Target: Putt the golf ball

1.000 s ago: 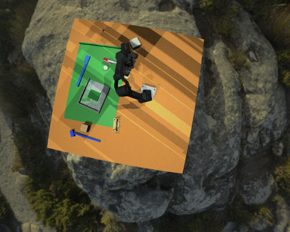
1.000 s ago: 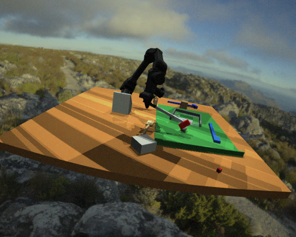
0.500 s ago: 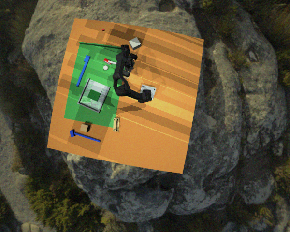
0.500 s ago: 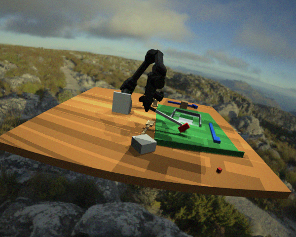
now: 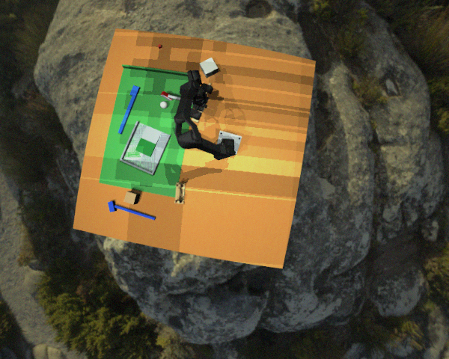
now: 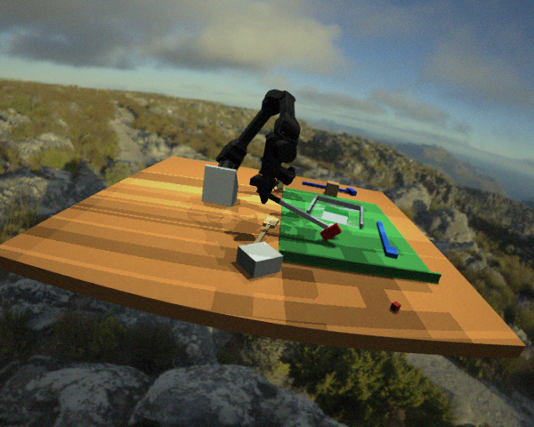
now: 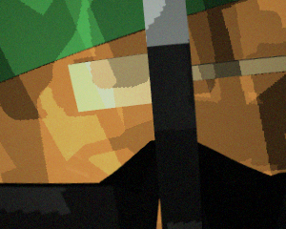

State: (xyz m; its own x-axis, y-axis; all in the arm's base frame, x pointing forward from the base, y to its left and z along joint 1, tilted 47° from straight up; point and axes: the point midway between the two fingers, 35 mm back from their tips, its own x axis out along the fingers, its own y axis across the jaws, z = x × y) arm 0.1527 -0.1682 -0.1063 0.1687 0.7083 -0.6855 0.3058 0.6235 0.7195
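Right now my gripper tip is 110 mm short of the red putter, 30 mm to the left of it and 10 mm above it. Round my gripper tip: white golf ball (230 mm ahead, 20 mm to the right, 50 mm below); tan cube (360 mm ahead, 530 mm to the left, 50 mm below); small red cube (310 mm ahead, 400 mm to the right, 70 mm below).
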